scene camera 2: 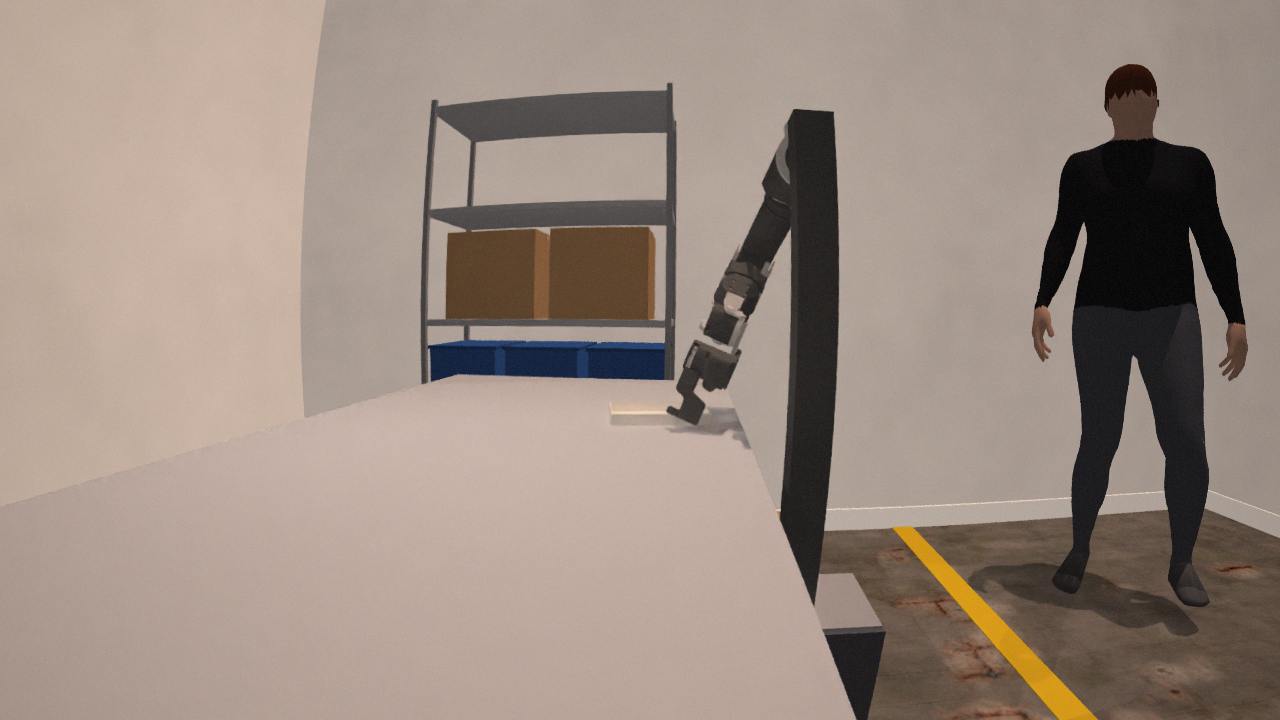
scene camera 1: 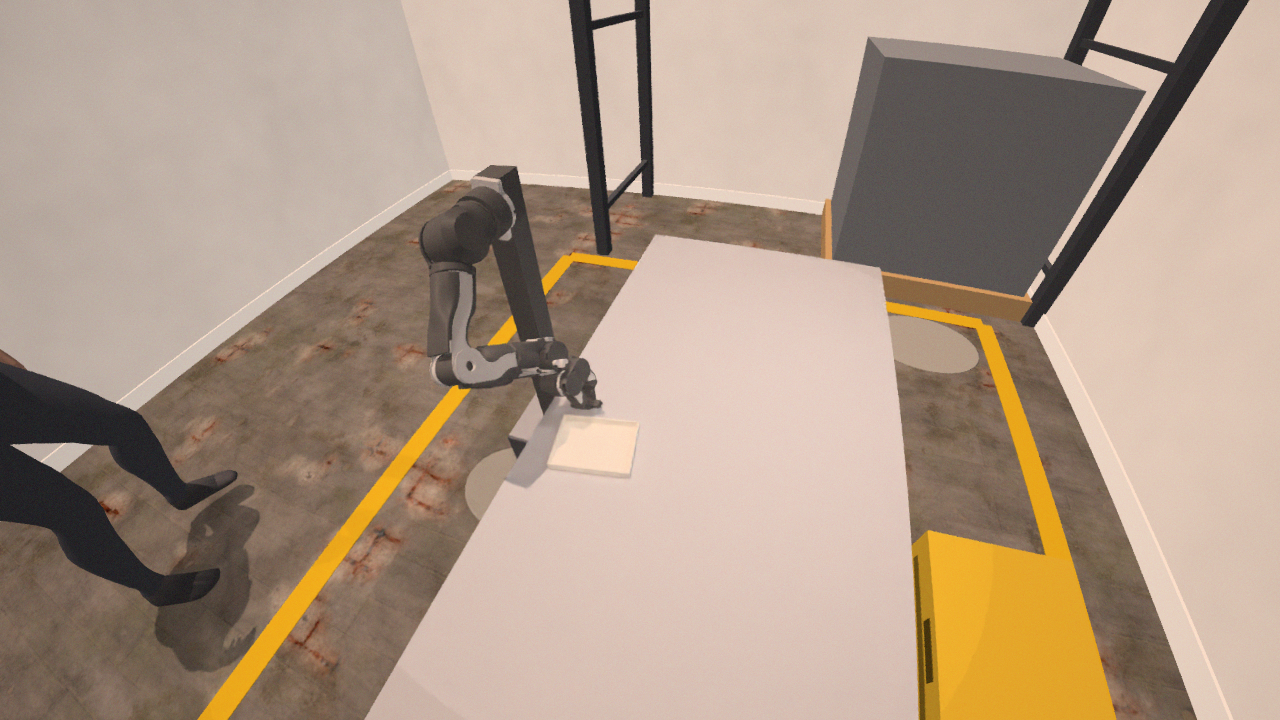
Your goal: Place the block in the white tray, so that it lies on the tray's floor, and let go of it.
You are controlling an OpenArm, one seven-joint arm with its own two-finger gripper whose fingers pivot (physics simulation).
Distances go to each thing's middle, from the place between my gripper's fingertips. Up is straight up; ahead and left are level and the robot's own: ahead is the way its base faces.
Labels:
The white tray (scene camera 1: 600, 446) is 90 mm to the right of my hand, 40 mm ahead of it and 10 mm below it.

